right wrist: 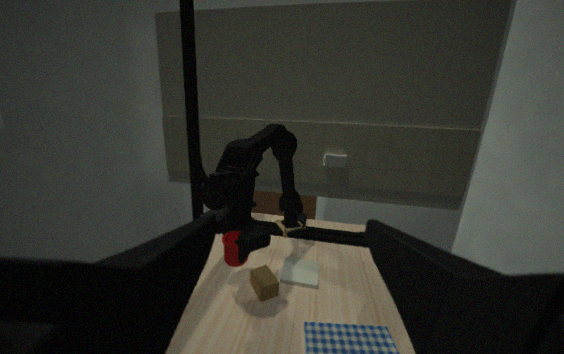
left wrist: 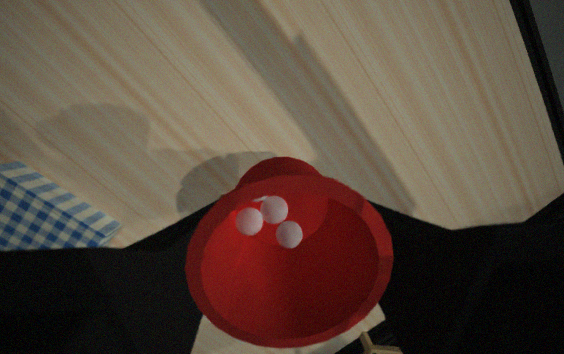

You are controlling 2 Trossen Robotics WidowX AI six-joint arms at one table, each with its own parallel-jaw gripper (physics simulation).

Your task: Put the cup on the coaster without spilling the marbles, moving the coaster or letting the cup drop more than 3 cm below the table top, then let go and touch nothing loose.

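Where they show: left gripper, between the fingertips: (right wrist: pixel 234 255) (left wrist: pixel 283 201); right gripper, between the fingertips: (right wrist: pixel 291 225); left arm's base, origin of its link: (right wrist: pixel 290 223).
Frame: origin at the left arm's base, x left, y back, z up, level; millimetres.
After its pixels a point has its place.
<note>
The red cup (left wrist: pixel 300 300) @[x -252, y -256, z 123 mm] (right wrist: pixel 234 248) @[x -287, y -298, z 128 mm] is held roughly upright, apparently above the table. Three white marbles (left wrist: pixel 274 209) @[x -280, y -275, z 96 mm] lie together inside, at the bottom of the cup. My left gripper (left wrist: pixel 283 201) @[x -282, y -269, z 88 mm] (right wrist: pixel 234 255) @[x -282, y -269, z 88 mm] is shut on the cup, with one black finger on each side. A pale square slab (right wrist: pixel 300 272) @[x -88, y -266, z -16 mm], which looks like the coaster, lies flat on the table, right of the cup in the right wrist view. I cannot tell it surely in the left wrist view. My right gripper is open and empty, far from the cup.
A brown block (right wrist: pixel 264 283) @[x -214, y -305, z 14 mm] is between the cup and the slab, somewhat nearer the right wrist camera. A blue-and-white checked piece (left wrist: pixel 45 215) @[x -170, y -481, z -4 mm] (right wrist: pixel 350 340) @[x -94, y -494, z -4 mm] lies on the table (left wrist: pixel 200 115) @[x -309, y -358, z -29 mm] (right wrist: pixel 340 300) @[x -31, y -384, z -29 mm]. A tan forked part (left wrist: pixel 380 347) @[x -50, y -30, z -6 mm] (right wrist: pixel 290 228) @[x -18, y -40, z 2 mm] shows by another black arm (right wrist: pixel 286 175) @[x -62, y -71, z 233 mm].
</note>
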